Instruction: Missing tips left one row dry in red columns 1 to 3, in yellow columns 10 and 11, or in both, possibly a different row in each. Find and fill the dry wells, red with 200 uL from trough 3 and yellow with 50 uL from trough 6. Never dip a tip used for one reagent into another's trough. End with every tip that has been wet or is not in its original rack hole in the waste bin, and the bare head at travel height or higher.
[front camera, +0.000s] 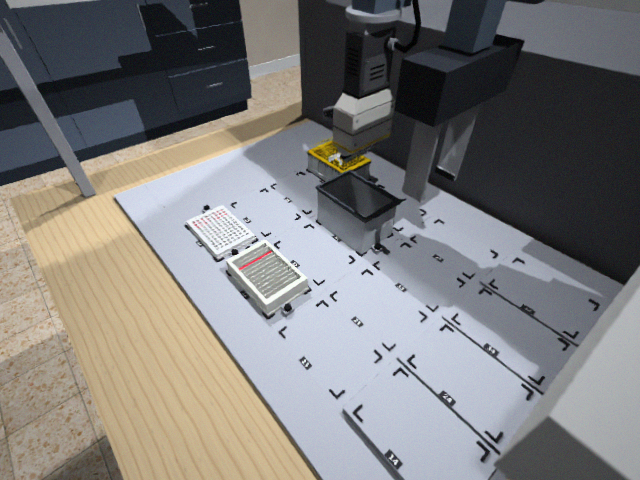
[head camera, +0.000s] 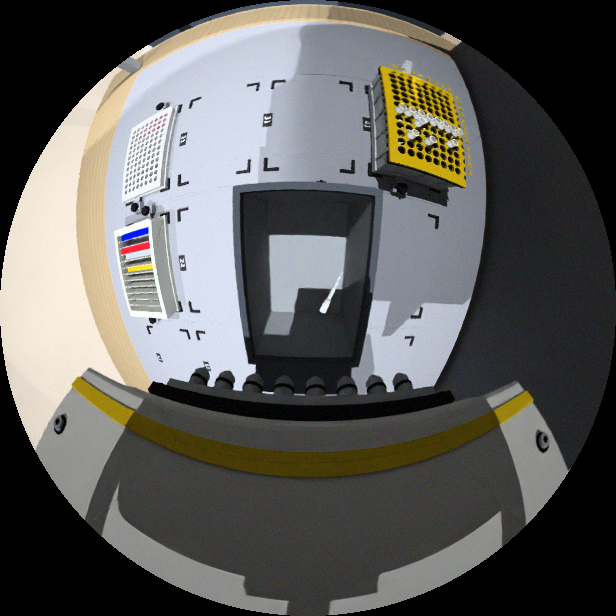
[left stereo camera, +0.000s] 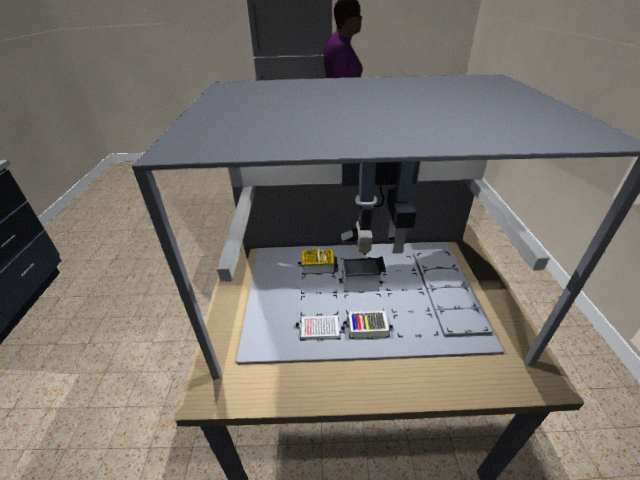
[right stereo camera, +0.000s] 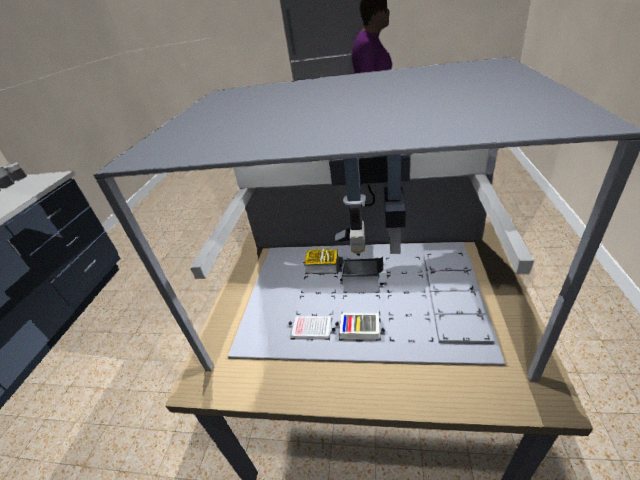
Observation:
In view: a back panel (front camera: 547, 156).
The back panel also shows in the head camera view (head camera: 534, 317), in the left stereo camera view (left stereo camera: 307, 214) and in the right stereo camera view (right stereo camera: 310, 214).

